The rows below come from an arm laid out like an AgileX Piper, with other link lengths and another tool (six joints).
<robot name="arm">
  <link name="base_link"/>
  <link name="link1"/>
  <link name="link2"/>
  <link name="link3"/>
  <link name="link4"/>
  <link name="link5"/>
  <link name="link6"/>
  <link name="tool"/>
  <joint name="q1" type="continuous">
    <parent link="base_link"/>
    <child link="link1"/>
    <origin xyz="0 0 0.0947"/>
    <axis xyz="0 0 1"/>
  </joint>
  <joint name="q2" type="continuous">
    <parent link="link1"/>
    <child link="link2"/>
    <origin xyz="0 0 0"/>
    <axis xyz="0 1 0"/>
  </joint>
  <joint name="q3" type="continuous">
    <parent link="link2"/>
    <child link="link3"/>
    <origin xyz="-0.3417 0 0.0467"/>
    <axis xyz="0 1 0"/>
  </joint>
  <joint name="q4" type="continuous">
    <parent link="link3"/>
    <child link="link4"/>
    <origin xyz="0.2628 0 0.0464"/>
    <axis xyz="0.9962 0 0.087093"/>
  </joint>
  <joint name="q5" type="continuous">
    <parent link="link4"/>
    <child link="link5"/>
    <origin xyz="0 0 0"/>
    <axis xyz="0 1 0"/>
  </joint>
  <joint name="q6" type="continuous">
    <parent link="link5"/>
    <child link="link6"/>
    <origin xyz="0.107 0 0.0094"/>
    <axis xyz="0.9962 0 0.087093"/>
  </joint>
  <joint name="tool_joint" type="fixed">
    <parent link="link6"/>
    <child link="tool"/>
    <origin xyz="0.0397 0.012 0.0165" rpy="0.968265 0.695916 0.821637"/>
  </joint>
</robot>
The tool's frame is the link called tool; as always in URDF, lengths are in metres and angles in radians. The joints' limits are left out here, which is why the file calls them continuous.
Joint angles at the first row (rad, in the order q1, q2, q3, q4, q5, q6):
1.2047, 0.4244, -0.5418, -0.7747, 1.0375, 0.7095
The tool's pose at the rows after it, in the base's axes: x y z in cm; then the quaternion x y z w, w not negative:
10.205 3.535 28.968 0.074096 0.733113 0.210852 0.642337
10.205 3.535 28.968 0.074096 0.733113 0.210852 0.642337
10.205 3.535 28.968 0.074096 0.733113 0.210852 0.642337
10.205 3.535 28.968 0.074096 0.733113 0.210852 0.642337
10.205 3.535 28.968 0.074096 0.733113 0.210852 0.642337
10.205 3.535 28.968 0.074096 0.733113 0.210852 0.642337
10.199 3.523 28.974 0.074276 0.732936 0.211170 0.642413
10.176 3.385 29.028 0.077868 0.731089 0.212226 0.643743
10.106 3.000 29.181 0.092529 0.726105 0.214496 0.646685
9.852 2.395 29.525 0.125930 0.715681 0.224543 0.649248
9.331 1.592 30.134 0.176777 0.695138 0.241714 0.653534
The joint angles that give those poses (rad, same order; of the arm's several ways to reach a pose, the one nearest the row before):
1.2048, 0.4244, -0.5418, -0.7747, 1.0376, 0.7096
1.2048, 0.4244, -0.5418, -0.7747, 1.0376, 0.7096
1.2048, 0.4244, -0.5418, -0.7747, 1.0376, 0.7096
1.2048, 0.4244, -0.5418, -0.7747, 1.0376, 0.7096
1.2048, 0.4244, -0.5418, -0.7747, 1.0376, 0.7096
1.2048, 0.4244, -0.5418, -0.7747, 1.0376, 0.7096
1.2046, 0.4237, -0.5418, -0.7746, 1.0374, 0.7094
1.1982, 0.4180, -0.5416, -0.7747, 1.0348, 0.7095
1.1700, 0.4038, -0.5411, -0.7701, 1.0230, 0.7124
1.1084, 0.3767, -0.5407, -0.7495, 0.9883, 0.7232
1.0064, 0.3366, -0.5403, -0.7107, 0.9264, 0.7367

